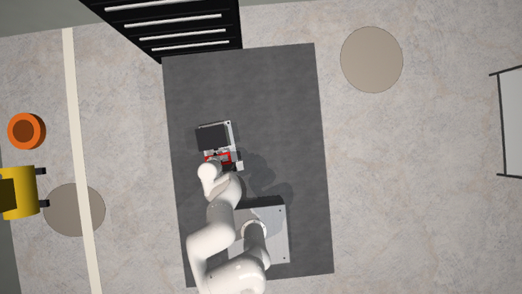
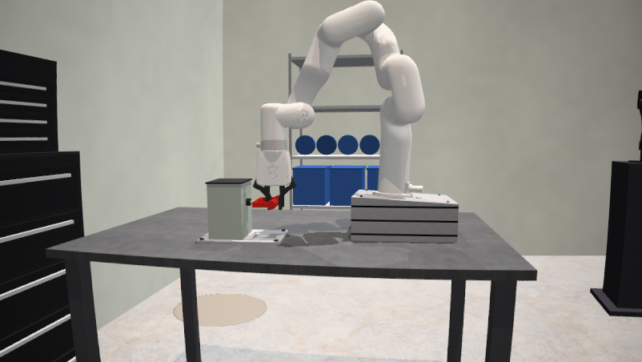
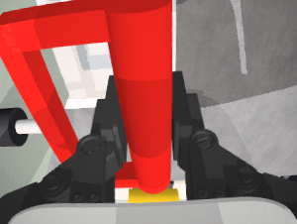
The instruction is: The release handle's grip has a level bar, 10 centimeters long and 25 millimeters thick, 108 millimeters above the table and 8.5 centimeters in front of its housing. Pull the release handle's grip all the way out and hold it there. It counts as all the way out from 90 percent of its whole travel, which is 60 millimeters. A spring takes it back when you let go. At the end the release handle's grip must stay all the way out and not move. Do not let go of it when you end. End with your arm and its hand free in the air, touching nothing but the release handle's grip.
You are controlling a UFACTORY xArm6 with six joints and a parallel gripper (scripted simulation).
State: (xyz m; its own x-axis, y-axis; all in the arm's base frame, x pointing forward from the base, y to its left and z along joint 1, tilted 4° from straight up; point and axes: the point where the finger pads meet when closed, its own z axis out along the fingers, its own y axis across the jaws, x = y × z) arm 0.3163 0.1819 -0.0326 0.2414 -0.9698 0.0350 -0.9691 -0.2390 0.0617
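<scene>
Right now the red release handle grip is 5 cm ahead of my hand and 1 cm to the left of it.
</scene>
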